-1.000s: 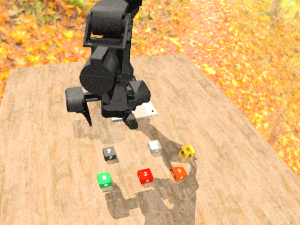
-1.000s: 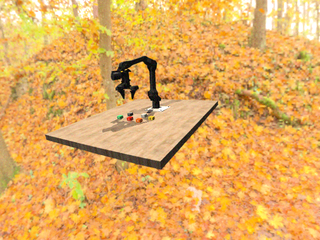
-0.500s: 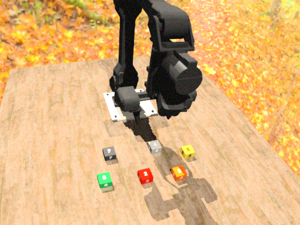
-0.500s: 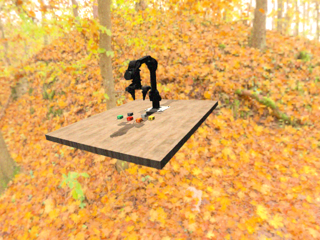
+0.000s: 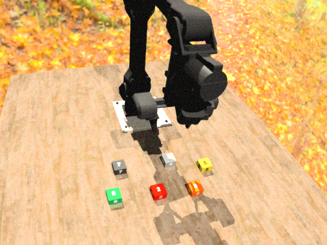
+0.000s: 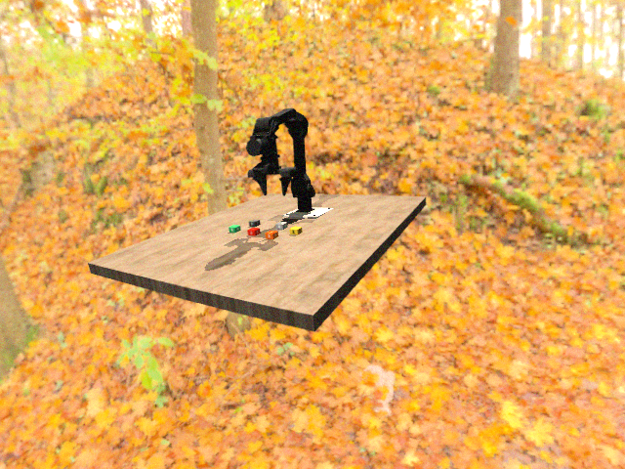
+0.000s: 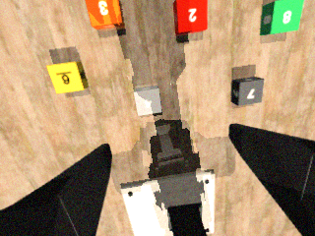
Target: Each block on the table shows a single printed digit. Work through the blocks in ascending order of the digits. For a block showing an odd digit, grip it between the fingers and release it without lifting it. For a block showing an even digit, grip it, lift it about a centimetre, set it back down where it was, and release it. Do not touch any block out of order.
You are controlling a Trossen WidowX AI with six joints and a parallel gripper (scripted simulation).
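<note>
Now: the red block 11 cm below my gripper tip, 9 cm ahead of it and 4 cm to the right of it. From my gripper tip the other things lie so: orange block: 11 cm below, 10 cm ahead, 5 cm to the left; dark grey block: 12 cm to the right, 11 cm below; yellow block: 11 cm below, 10 cm to the left, 3 cm ahead.
</note>
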